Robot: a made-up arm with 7 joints. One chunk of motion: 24 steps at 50 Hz.
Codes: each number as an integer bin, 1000 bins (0 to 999) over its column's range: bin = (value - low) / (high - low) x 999, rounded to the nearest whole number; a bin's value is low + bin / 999 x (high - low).
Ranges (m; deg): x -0.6..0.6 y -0.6..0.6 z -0.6..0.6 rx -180..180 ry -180..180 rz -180..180
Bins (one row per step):
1: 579 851 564 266 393 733
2: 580 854 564 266 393 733
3: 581 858 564 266 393 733
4: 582 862 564 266 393 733
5: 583 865 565 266 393 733
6: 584 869 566 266 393 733
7: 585 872 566 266 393 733
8: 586 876 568 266 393 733
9: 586 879 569 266 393 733
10: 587 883 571 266 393 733
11: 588 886 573 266 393 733
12: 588 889 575 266 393 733
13: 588 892 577 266 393 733
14: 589 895 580 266 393 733
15: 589 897 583 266 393 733
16: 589 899 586 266 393 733
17: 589 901 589 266 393 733
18: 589 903 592 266 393 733
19: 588 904 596 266 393 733
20: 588 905 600 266 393 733
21: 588 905 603 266 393 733
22: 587 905 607 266 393 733
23: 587 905 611 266 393 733
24: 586 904 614 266 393 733
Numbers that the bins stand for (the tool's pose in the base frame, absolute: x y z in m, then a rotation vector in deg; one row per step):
1: 0.0955 0.4222 0.0775 -84.14 -38.38 84.14
2: 0.0967 0.4258 0.0775 -84.14 -38.38 84.14
3: 0.0979 0.4306 0.0775 -84.14 -38.38 84.14
4: 0.0991 0.4354 0.0775 -84.14 -38.38 84.14
5: 0.1003 0.4390 0.0787 -84.14 -38.38 84.14
6: 0.1015 0.4438 0.0799 -84.14 -38.38 84.14
7: 0.1027 0.4474 0.0799 -84.14 -38.38 84.14
8: 0.1039 0.4523 0.0823 -84.14 -38.38 84.14
9: 0.1039 0.4559 0.0835 -84.14 -38.38 84.14
10: 0.1051 0.4607 0.0859 -84.14 -38.38 84.14
11: 0.1063 0.4643 0.0883 -84.14 -38.38 84.14
12: 0.1063 0.4679 0.0907 -84.14 -38.38 84.14
13: 0.1063 0.4715 0.0931 -84.14 -38.38 84.14
14: 0.1075 0.4751 0.0967 -84.14 -38.38 84.14
15: 0.1075 0.4775 0.1003 -84.14 -38.38 84.14
16: 0.1075 0.4799 0.1039 -84.14 -38.38 84.14
17: 0.1075 0.4823 0.1075 -84.14 -38.38 84.14
18: 0.1075 0.4847 0.1111 -84.14 -38.38 84.14
19: 0.1063 0.4859 0.1159 -84.14 -38.38 84.14
20: 0.1063 0.4871 0.1207 -84.14 -38.38 84.14
21: 0.1063 0.4871 0.1243 -84.14 -38.38 84.14
22: 0.1051 0.4871 0.1291 -84.14 -38.38 84.14
23: 0.1051 0.4871 0.1339 -84.14 -38.38 84.14
24: 0.1039 0.4859 0.1375 -84.14 -38.38 84.14

